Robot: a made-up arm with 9 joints. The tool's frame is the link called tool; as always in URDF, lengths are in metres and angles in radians.
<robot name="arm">
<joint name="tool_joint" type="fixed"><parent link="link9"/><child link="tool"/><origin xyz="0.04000 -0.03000 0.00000" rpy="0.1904 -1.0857 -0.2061"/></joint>
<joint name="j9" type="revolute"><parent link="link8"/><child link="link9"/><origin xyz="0.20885 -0.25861 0.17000" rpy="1.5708 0.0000 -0.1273"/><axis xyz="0 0 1"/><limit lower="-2.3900" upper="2.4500"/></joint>
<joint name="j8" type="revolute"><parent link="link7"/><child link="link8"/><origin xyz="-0.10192 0.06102 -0.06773" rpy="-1.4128 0.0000 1.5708"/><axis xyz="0 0 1"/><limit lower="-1.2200" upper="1.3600"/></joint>
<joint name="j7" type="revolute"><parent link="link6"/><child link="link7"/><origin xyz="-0.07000 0.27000 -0.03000" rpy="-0.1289 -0.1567 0.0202"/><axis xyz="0 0 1"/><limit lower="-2.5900" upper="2.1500"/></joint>
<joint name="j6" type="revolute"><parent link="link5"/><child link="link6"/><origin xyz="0.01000 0.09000 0.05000" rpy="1.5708 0.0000 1.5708"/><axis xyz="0 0 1"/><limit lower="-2.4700" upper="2.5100"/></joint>
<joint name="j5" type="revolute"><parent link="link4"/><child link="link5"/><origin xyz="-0.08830 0.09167 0.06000" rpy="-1.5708 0.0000 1.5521"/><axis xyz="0 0 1"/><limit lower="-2.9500" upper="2.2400"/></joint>
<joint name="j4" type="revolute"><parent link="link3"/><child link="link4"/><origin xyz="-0.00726 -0.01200 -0.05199" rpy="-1.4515 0.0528 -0.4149"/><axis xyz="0 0 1"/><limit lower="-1.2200" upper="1.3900"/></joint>
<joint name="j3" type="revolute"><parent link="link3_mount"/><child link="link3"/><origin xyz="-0.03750 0.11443 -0.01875" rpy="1.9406 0.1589 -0.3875"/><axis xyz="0 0 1"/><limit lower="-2.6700" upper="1.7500"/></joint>
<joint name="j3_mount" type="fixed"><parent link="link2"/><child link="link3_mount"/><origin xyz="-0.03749 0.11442 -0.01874" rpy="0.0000 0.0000 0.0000"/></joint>
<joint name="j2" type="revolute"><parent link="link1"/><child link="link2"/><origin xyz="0.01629 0.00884 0.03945" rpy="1.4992 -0.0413 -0.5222"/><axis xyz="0 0 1"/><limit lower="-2.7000" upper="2.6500"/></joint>
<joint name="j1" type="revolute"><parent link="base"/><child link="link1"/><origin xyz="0.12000 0.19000 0.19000" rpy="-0.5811 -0.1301 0.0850"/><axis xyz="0 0 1"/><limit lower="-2.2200" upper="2.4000"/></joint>
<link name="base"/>
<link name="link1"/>
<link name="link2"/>
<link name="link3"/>
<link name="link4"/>
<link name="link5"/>
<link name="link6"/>
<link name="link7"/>
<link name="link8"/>
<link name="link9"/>
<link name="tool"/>
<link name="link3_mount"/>
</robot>
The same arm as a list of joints. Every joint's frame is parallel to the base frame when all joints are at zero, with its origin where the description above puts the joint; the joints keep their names.
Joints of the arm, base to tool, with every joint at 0 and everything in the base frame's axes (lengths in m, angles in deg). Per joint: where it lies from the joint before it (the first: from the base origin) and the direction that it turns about. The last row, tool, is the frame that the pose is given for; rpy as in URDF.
j1: axis -0.154695 0.537781 0.828771 xyz 0.1200 0.1900 0.1900
j2: axis -0.505121 -0.72763 0.464119 xyz 0.0100 0.0300 0.0300
j3: axis -0.034201 -0.118803 -0.992329 xyz -0.0800 0.1900 0.1300
j4: axis 0.0001 -1 -0.0001 xyz 0.0000 0.0200 0.0500
j5: axis -1 -0.0001 -0.0001 xyz -0.0900 -0.0600 0.0900
j6: axis -0.0001 -0.0001 1 xyz -0.0500 0.0900 0.0100
j7: axis -0.125405 -0.157406 0.979539 xyz -0.2700 -0.0700 -0.0300
j8: axis 0 -1 -0.0001 xyz -0.0500 -0.0900 -0.0900
j9: axis -0.0001 -0.0001 1 xyz -0.2400 -0.1700 0.2300
tool: xyz -0.0400 0.0300 0.0000 rpy 10.90 -62.20 168.20
Joint limits (deg, base to tool): -127.20..137.51 -154.70..151.83 -152.98..100.27 -69.90..79.64 -169.02..128.34 -141.52..143.81 -148.40..123.19 -69.90..77.92 -136.94..140.37

